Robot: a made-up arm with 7 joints. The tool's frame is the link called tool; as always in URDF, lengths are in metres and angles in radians. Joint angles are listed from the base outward.
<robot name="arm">
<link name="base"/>
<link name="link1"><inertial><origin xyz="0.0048 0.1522 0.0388"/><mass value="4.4"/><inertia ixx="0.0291" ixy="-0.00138" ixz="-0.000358" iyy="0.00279" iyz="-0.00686" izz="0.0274"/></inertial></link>
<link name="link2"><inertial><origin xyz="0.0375 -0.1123 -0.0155"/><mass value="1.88"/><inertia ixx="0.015" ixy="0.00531" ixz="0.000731" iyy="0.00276" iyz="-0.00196" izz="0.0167"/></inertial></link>
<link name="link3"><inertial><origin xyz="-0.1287 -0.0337 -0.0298"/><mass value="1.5"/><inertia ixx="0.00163" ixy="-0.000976" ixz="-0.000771" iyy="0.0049" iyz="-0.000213" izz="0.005"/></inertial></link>
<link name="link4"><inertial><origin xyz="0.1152 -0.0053 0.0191"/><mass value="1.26"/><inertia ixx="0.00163" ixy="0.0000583" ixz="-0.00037" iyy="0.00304" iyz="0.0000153" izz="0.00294"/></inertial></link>
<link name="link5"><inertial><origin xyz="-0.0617 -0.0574 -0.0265"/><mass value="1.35"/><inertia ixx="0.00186" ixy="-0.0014" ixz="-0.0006" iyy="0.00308" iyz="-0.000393" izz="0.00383"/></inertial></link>
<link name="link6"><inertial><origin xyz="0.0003 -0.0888 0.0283"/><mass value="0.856"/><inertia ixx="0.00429" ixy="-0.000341" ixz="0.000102" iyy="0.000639" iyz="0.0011" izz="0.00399"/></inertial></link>
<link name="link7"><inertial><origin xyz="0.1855 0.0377 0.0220"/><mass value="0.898"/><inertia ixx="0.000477" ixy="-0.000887" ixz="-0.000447" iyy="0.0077" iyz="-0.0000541" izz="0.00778"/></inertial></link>
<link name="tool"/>
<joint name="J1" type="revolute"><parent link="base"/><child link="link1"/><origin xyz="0 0 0.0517"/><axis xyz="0 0 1"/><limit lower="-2.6" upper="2.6"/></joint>
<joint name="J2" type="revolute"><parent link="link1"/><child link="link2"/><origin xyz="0.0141 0.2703 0.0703"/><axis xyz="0 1 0"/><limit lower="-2.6" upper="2.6"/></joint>
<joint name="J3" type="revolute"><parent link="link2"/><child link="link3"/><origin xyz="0.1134 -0.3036 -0.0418"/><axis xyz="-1 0 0"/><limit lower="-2.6" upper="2.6"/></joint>
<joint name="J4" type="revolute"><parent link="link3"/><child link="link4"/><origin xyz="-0.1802 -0.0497 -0.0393"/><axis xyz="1 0 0"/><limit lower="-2.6" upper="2.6"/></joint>
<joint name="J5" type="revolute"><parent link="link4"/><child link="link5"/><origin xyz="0.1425 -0.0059 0.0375"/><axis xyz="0 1 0"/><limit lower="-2.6" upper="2.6"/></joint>
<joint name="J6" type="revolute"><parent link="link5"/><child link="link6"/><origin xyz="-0.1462 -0.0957 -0.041"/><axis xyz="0 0 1"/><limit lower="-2.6" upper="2.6"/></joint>
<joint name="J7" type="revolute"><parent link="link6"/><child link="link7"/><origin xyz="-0.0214 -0.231 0.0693"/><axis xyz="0 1 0"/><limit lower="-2.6" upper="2.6"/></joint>
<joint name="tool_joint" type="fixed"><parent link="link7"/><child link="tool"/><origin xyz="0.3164 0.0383 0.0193"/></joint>
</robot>
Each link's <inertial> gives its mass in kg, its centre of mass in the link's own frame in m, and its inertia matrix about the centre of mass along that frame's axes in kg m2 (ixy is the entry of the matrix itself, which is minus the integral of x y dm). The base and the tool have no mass. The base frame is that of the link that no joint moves.
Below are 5 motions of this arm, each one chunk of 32 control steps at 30 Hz.
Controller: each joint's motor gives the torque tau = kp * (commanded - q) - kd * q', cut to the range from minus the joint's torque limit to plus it. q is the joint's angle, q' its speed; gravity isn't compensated. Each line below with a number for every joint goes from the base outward.
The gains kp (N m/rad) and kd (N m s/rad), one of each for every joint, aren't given. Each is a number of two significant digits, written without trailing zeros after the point. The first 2 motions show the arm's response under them.
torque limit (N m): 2.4 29 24 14 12 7.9 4.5
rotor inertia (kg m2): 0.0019 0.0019 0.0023 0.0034 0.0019 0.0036 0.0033
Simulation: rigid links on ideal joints. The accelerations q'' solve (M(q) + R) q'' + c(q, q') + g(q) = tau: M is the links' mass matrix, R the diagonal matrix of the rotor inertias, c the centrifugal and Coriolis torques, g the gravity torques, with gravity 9.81 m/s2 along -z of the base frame. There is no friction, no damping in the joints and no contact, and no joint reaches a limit. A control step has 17 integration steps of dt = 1/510 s. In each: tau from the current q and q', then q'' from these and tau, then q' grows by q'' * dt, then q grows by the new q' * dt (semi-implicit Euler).
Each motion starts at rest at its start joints. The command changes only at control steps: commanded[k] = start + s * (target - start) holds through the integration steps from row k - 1 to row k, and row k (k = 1, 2, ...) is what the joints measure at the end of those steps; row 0 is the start. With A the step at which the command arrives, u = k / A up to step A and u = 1 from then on. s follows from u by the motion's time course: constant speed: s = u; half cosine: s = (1 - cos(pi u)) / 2; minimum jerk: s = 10 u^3 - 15 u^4 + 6 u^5; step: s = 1 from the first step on.
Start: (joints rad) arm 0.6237 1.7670 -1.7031 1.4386 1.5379 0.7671 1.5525
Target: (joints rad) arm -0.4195 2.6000 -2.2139 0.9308 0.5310 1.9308 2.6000
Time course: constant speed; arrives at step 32
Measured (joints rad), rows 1 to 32:
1: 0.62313 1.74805 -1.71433 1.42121 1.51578 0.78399 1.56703
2: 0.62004 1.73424 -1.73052 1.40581 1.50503 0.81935 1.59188
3: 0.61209 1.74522 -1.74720 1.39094 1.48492 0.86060 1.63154
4: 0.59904 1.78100 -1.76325 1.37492 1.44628 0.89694 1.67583
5: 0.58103 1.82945 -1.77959 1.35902 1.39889 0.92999 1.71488
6: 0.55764 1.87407 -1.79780 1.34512 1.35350 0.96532 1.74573
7: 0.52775 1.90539 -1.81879 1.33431 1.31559 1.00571 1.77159
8: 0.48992 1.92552 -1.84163 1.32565 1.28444 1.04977 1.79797
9: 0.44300 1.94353 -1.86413 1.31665 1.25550 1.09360 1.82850
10: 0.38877 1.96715 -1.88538 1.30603 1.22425 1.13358 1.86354
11: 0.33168 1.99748 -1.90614 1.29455 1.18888 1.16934 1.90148
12: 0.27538 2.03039 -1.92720 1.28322 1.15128 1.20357 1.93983
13: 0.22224 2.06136 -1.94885 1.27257 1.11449 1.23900 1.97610
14: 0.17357 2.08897 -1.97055 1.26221 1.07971 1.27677 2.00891
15: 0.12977 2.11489 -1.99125 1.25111 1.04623 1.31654 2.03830
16: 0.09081 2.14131 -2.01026 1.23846 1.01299 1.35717 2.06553
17: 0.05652 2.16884 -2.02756 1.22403 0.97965 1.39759 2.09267
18: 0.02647 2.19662 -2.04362 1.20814 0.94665 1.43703 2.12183
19: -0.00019 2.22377 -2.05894 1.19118 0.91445 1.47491 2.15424
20: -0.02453 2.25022 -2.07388 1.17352 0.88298 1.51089 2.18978
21: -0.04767 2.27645 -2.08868 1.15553 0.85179 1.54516 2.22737
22: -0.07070 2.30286 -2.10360 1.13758 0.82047 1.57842 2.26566
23: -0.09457 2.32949 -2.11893 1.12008 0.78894 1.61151 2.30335
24: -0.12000 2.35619 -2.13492 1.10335 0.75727 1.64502 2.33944
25: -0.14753 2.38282 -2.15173 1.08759 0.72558 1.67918 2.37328
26: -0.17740 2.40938 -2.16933 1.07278 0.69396 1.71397 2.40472
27: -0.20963 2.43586 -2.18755 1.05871 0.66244 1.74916 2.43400
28: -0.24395 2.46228 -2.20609 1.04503 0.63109 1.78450 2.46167
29: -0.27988 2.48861 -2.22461 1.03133 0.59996 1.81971 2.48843
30: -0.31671 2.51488 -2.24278 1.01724 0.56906 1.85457 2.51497
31: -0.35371 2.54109 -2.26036 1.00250 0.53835 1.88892 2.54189
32: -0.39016 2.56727 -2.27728 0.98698 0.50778 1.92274 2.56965
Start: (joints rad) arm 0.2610 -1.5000 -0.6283 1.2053 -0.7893 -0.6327 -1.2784
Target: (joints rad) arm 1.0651 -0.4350 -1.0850 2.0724 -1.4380 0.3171 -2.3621
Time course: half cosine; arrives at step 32
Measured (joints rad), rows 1 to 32:
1: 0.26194 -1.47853 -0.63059 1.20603 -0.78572 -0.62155 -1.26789
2: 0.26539 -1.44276 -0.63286 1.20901 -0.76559 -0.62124 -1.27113
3: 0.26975 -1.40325 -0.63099 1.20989 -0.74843 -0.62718 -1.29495
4: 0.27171 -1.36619 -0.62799 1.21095 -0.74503 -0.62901 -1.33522
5: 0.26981 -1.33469 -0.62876 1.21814 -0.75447 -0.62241 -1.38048
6: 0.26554 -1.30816 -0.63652 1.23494 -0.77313 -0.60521 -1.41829
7: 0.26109 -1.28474 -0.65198 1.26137 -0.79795 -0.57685 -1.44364
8: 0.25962 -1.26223 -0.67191 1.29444 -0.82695 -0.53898 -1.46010
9: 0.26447 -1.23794 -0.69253 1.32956 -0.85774 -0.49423 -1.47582
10: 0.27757 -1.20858 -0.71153 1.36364 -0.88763 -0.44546 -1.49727
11: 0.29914 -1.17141 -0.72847 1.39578 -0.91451 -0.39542 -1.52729
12: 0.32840 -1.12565 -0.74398 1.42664 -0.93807 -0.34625 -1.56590
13: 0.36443 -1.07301 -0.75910 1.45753 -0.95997 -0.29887 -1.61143
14: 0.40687 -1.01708 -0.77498 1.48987 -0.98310 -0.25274 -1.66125
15: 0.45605 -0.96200 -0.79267 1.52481 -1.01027 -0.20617 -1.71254
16: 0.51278 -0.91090 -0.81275 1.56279 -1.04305 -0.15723 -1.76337
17: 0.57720 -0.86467 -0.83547 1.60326 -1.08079 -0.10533 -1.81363
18: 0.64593 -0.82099 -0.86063 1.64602 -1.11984 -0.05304 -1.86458
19: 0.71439 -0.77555 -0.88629 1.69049 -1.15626 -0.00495 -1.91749
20: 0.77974 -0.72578 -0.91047 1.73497 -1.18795 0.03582 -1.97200
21: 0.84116 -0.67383 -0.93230 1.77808 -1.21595 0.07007 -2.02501
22: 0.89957 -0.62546 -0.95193 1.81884 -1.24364 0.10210 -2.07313
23: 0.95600 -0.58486 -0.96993 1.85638 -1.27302 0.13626 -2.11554
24: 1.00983 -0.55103 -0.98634 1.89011 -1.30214 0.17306 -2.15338
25: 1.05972 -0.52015 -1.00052 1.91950 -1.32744 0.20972 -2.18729
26: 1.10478 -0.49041 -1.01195 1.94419 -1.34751 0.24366 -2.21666
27: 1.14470 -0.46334 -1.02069 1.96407 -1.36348 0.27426 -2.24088
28: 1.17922 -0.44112 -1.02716 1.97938 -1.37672 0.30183 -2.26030
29: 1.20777 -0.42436 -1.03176 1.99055 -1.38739 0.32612 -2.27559
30: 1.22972 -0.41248 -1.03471 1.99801 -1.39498 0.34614 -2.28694
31: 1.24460 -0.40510 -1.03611 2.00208 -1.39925 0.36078 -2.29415
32: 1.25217 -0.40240 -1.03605 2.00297 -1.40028 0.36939 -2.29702
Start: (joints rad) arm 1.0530 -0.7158 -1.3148 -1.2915 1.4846 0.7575 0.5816
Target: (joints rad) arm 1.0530 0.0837 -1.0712 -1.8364 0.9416 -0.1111 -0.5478
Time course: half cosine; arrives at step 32
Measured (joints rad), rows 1 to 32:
1: 1.05262 -0.69267 -1.31552 -1.28316 1.46311 0.75688 0.58642
2: 1.05018 -0.67217 -1.32565 -1.26183 1.45738 0.75475 0.59662
3: 1.04841 -0.65805 -1.33508 -1.24365 1.45738 0.75667 0.60548
4: 1.04935 -0.64200 -1.33788 -1.24003 1.44940 0.75860 0.60089
5: 1.05283 -0.62564 -1.33371 -1.25031 1.43727 0.75380 0.57886
6: 1.05771 -0.60897 -1.32473 -1.26959 1.42253 0.73909 0.54395
7: 1.06252 -0.58960 -1.31371 -1.29255 1.40520 0.71507 0.50260
8: 1.06595 -0.56598 -1.30274 -1.31539 1.38632 0.68472 0.45995
9: 1.06725 -0.53802 -1.29274 -1.33665 1.36666 0.65170 0.41878
10: 1.06632 -0.50645 -1.28365 -1.35671 1.34625 0.61859 0.37921
11: 1.06359 -0.47226 -1.27495 -1.37658 1.32476 0.58624 0.33955
12: 1.05976 -0.43637 -1.26606 -1.39721 1.30194 0.55412 0.29772
13: 1.05559 -0.39945 -1.25653 -1.41921 1.27780 0.52112 0.25239
14: 1.05171 -0.36192 -1.24614 -1.44288 1.25260 0.48627 0.20344
15: 1.04848 -0.32401 -1.23484 -1.46823 1.22677 0.44915 0.15175
16: 1.04598 -0.28593 -1.22273 -1.49507 1.20075 0.40996 0.09862
17: 1.04409 -0.24793 -1.21004 -1.52305 1.17485 0.36933 0.04519
18: 1.04258 -0.21033 -1.19704 -1.55171 1.14926 0.32813 -0.00788
19: 1.04128 -0.17349 -1.18399 -1.58052 1.12411 0.28726 -0.06041
20: 1.04016 -0.13776 -1.17112 -1.60900 1.09953 0.24743 -0.11233
21: 1.03931 -0.10344 -1.15860 -1.63674 1.07575 0.20913 -0.16345
22: 1.03893 -0.07082 -1.14652 -1.66350 1.05308 0.17269 -0.21328
23: 1.03920 -0.04017 -1.13492 -1.68912 1.03183 0.13836 -0.26113
24: 1.04026 -0.01175 -1.12387 -1.71346 1.01231 0.10632 -0.30628
25: 1.04213 0.01416 -1.11341 -1.73639 0.99473 0.07683 -0.34815
26: 1.04475 0.03727 -1.10364 -1.75768 0.97925 0.05010 -0.38632
27: 1.04797 0.05734 -1.09469 -1.77708 0.96598 0.02638 -0.42041
28: 1.05162 0.07412 -1.08672 -1.79428 0.95499 0.00586 -0.45006
29: 1.05546 0.08739 -1.07987 -1.80895 0.94635 -0.01126 -0.47483
30: 1.05926 0.09699 -1.07434 -1.82078 0.94015 -0.02480 -0.49432
31: 1.06281 0.10279 -1.07028 -1.82945 0.93642 -0.03457 -0.50813
32: 1.06590 0.10471 -1.06786 -1.83465 0.93521 -0.04037 -0.51594

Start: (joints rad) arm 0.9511 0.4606 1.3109 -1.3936 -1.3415 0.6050 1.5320
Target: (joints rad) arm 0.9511 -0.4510 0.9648 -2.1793 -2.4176 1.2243 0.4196
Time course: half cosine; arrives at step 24
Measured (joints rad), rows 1 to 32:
1: 0.95061 0.47096 1.30095 -1.40804 -1.34983 0.61417 1.53719
2: 0.94657 0.47511 1.29859 -1.42763 -1.37956 0.63451 1.52062
3: 0.94160 0.46555 1.30016 -1.45712 -1.41457 0.66009 1.47516
4: 0.93914 0.44475 1.30036 -1.49524 -1.45104 0.69183 1.41774
5: 0.94069 0.41542 1.29599 -1.53676 -1.49286 0.72605 1.36008
6: 0.94570 0.37878 1.28514 -1.57759 -1.54096 0.75861 1.30522
7: 0.95236 0.33466 1.26801 -1.61641 -1.59359 0.78763 1.25294
8: 0.95875 0.28341 1.24624 -1.65403 -1.64930 0.81338 1.20305
9: 0.96357 0.22674 1.22167 -1.69220 -1.70802 0.83733 1.15486
10: 0.96637 0.16706 1.19586 -1.73268 -1.77030 0.86137 1.10609
11: 0.96739 0.10660 1.17008 -1.77671 -1.83628 0.88734 1.05345
12: 0.96724 0.04704 1.14520 -1.82472 -1.90531 0.91666 0.99428
13: 0.96650 -0.01066 1.12166 -1.87612 -1.97592 0.95003 0.92790
14: 0.96534 -0.06624 1.09945 -1.92920 -2.04604 0.98718 0.85598
15: 0.96352 -0.11995 1.07828 -1.98139 -2.11337 1.02689 0.78215
16: 0.96057 -0.17206 1.05782 -2.02985 -2.17589 1.06705 0.71101
17: 0.95627 -0.22221 1.03795 -2.07252 -2.23235 1.10496 0.64683
18: 0.95094 -0.26907 1.01896 -2.10866 -2.28230 1.13805 0.59223
19: 0.94539 -0.31071 1.00143 -2.13876 -2.32576 1.16466 0.54760
20: 0.94058 -0.34544 0.98615 -2.16369 -2.36268 1.18455 0.51161
21: 0.93728 -0.37242 0.97382 -2.18399 -2.39260 1.19870 0.48247
22: 0.93575 -0.39154 0.96485 -2.19957 -2.41474 1.20852 0.45920
23: 0.93585 -0.40300 0.95938 -2.20991 -2.42826 1.21513 0.44209
24: 0.93711 -0.40698 0.95730 -2.21446 -2.43261 1.21888 0.43244
25: 0.93905 -0.40675 0.95670 -2.21516 -2.43236 1.21953 0.43111
26: 0.94143 -0.40634 0.95577 -2.21462 -2.43205 1.21728 0.43599
27: 0.94420 -0.40655 0.95471 -2.21341 -2.43145 1.21337 0.44293
28: 0.94729 -0.40715 0.95381 -2.21196 -2.43073 1.20942 0.44893
29: 0.95049 -0.40766 0.95327 -2.21086 -2.43031 1.20652 0.45251
30: 0.95346 -0.40777 0.95317 -2.21050 -2.43034 1.20512 0.45346
31: 0.95583 -0.40752 0.95343 -2.21084 -2.43069 1.20516 0.45235
32: 0.95729 -0.40716 0.95385 -2.21155 -2.43110 1.20621 0.45019

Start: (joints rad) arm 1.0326 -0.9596 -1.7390 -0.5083 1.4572 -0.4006 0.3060
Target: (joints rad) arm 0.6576 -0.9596 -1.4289 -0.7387 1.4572 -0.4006 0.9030
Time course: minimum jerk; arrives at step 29
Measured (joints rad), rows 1 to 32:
1: 1.03302 -0.93971 -1.73536 -0.49812 1.45223 -0.40643 0.29522
2: 1.03055 -0.91204 -1.74078 -0.48144 1.42940 -0.41811 0.30690
3: 1.02448 -0.88678 -1.75059 -0.46250 1.41114 -0.42130 0.34305
4: 1.01752 -0.86882 -1.75938 -0.44489 1.40556 -0.41364 0.39014
5: 1.01330 -0.86077 -1.76399 -0.43317 1.40624 -0.39978 0.43098
6: 1.01370 -0.86174 -1.76267 -0.42976 1.40823 -0.38610 0.45328
7: 1.01795 -0.86966 -1.75525 -0.43423 1.41124 -0.37673 0.45733
8: 1.02360 -0.88190 -1.74277 -0.44474 1.41617 -0.37218 0.45240
9: 1.02853 -0.89488 -1.72639 -0.45956 1.42208 -0.37101 0.44901
10: 1.03202 -0.90482 -1.70704 -0.47749 1.42648 -0.37224 0.45479
11: 1.03317 -0.90950 -1.68620 -0.49680 1.42783 -0.37564 0.47408
12: 1.03018 -0.90905 -1.66540 -0.51515 1.42649 -0.38031 0.50770
13: 1.02106 -0.90542 -1.64574 -0.53082 1.42380 -0.38447 0.55276
14: 1.00439 -0.90113 -1.62761 -0.54345 1.42095 -0.38630 0.60335
15: 0.97965 -0.89820 -1.61065 -0.55385 1.41853 -0.38509 0.65250
16: 0.94717 -0.89765 -1.59417 -0.56342 1.41676 -0.38152 0.69489
17: 0.90773 -0.89950 -1.57755 -0.57340 1.41576 -0.37703 0.72861
18: 0.86286 -0.90285 -1.56008 -0.58467 1.41531 -0.37326 0.75516
19: 0.81657 -0.90598 -1.54112 -0.59876 1.41432 -0.37243 0.77858
20: 0.77199 -0.90803 -1.52125 -0.61608 1.41314 -0.37577 0.80352
21: 0.73046 -0.90906 -1.50149 -0.63541 1.41274 -0.38274 0.83235
22: 0.69245 -0.90948 -1.48293 -0.65512 1.41326 -0.39171 0.86402
23: 0.65794 -0.90972 -1.46673 -0.67371 1.41415 -0.40079 0.89523
24: 0.62551 -0.91032 -1.45416 -0.68921 1.41537 -0.40793 0.92178
25: 0.59383 -0.91136 -1.44571 -0.69982 1.41642 -0.41185 0.94037
26: 0.56262 -0.91241 -1.44145 -0.70485 1.41634 -0.41233 0.95008
27: 0.53245 -0.91299 -1.44106 -0.70451 1.41471 -0.40974 0.95235
28: 0.50439 -0.91286 -1.44377 -0.69970 1.41194 -0.40471 0.94981
29: 0.47993 -0.91208 -1.44838 -0.69198 1.40879 -0.39810 0.94506
30: 0.46070 -0.91091 -1.45346 -0.68335 1.40587 -0.39090 0.94017
31: 0.44825 -0.90967 -1.45777 -0.67586 1.40359 -0.38430 0.93638
32: 0.44364 -0.90866 -1.46049 -0.67098 1.40230 -0.37945 0.93422

